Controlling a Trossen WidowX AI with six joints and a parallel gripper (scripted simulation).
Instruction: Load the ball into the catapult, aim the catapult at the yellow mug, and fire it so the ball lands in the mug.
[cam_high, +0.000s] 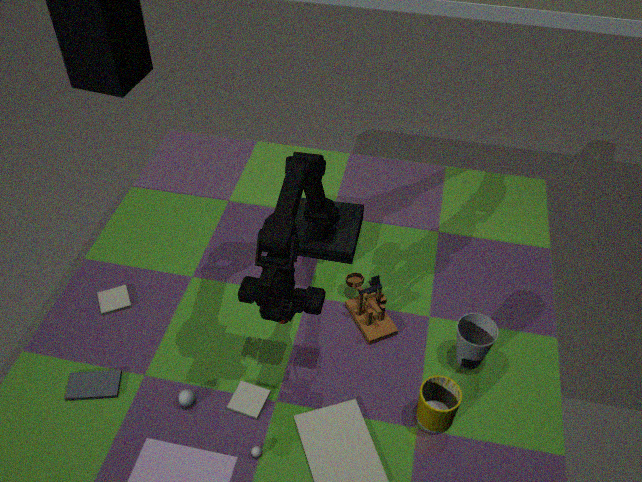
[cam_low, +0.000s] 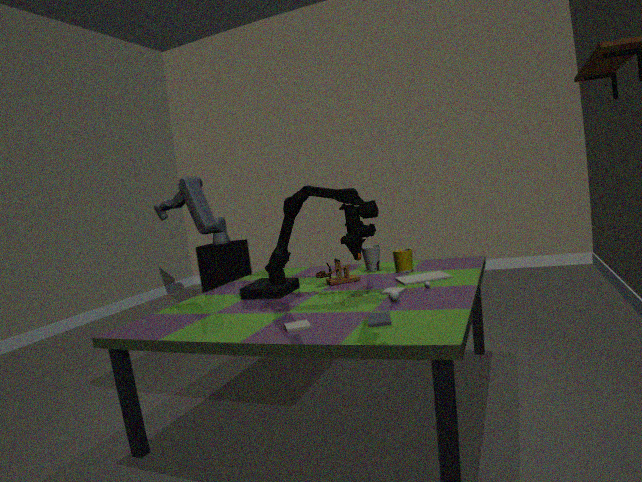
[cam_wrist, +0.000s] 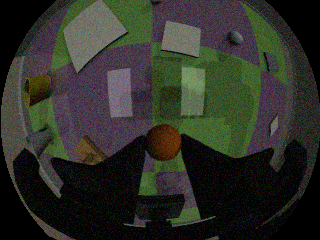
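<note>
Right now the wooden catapult is 210 mm behind my gripper tip, 150 mm to the left of it and 80 mm below it. Also, from my gripper tip: yellow mug 380 mm to the left, 110 mm below, 50 mm ahead; white sheet 200 mm to the left, 200 mm ahead, 130 mm below; orange ball 10 mm above.
</note>
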